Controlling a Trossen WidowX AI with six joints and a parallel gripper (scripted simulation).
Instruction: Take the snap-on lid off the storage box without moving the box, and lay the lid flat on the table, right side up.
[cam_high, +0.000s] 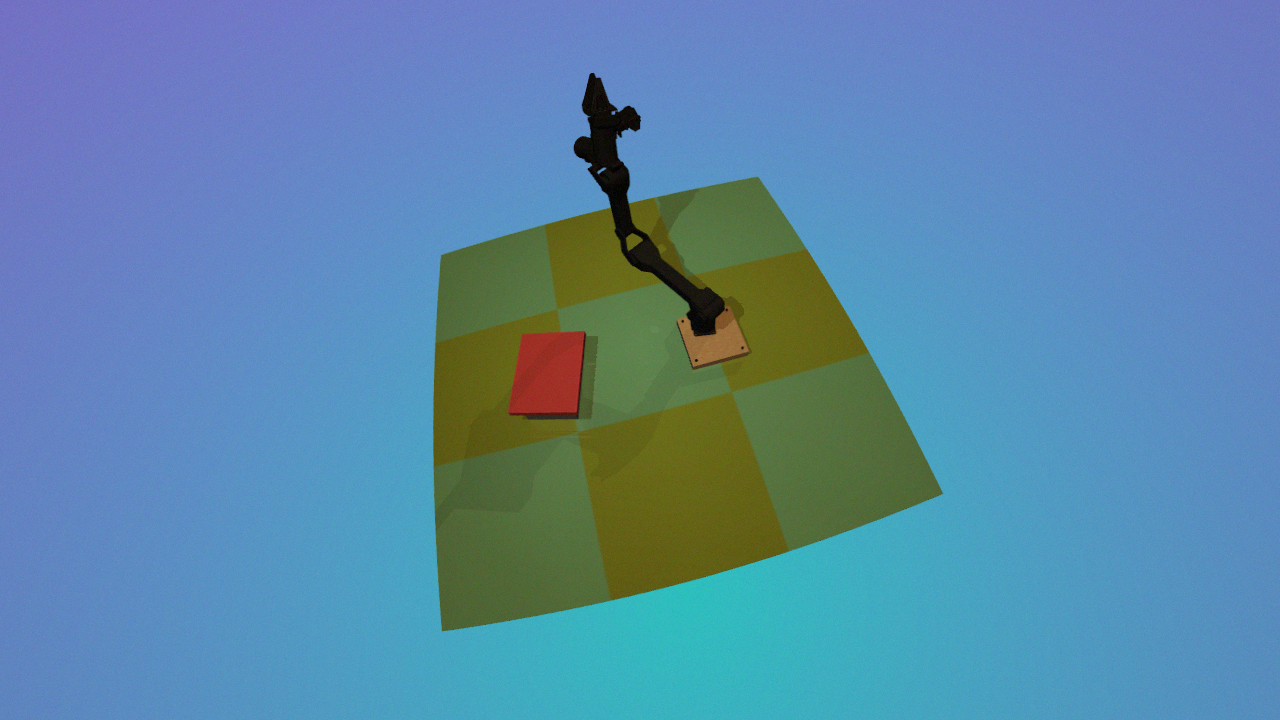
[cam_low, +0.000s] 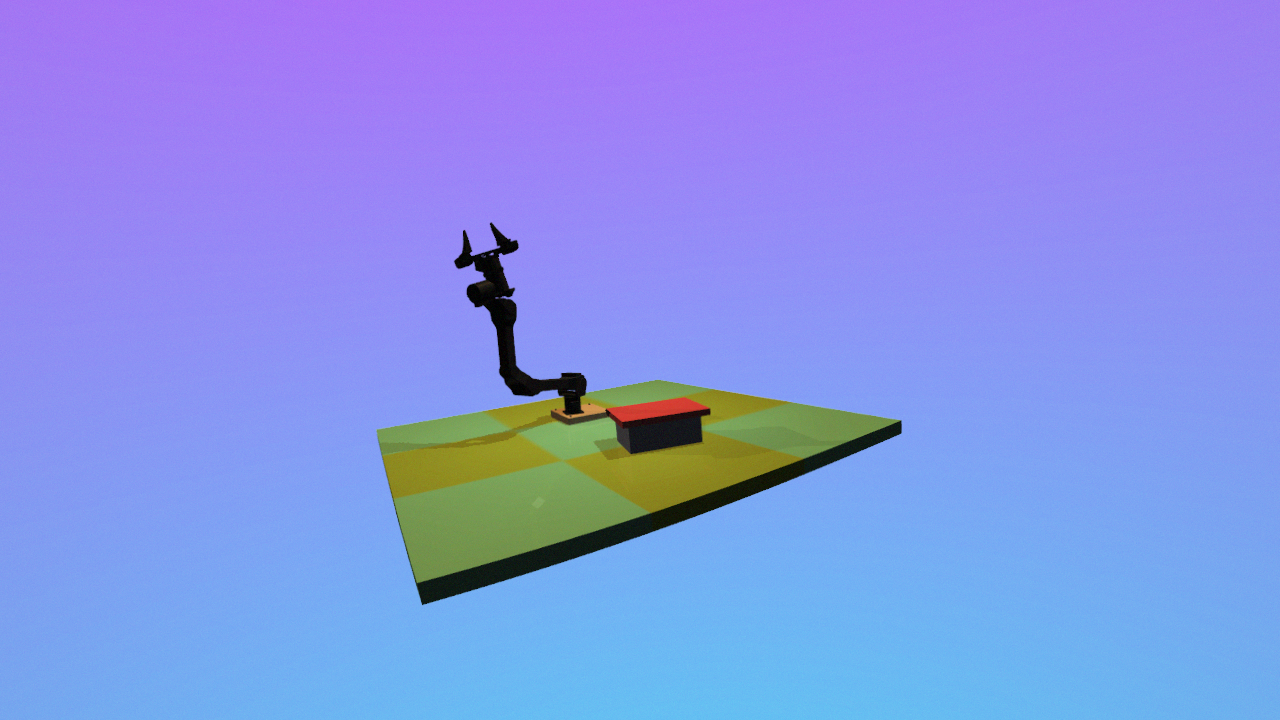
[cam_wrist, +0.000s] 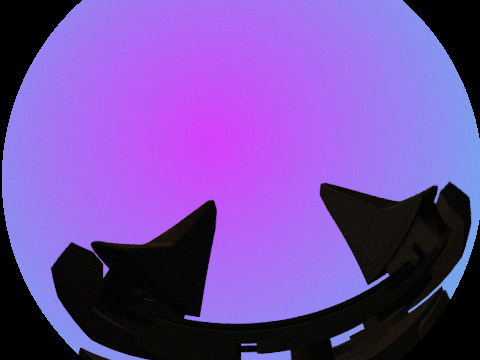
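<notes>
Now: the red lid 23 cm ahead of my gripper tip, 41 cm to the left of it and 56 cm below it. The rest, counted from my gripper tip: storage box (23 cm ahead, 41 cm to the left, 61 cm below).
</notes>
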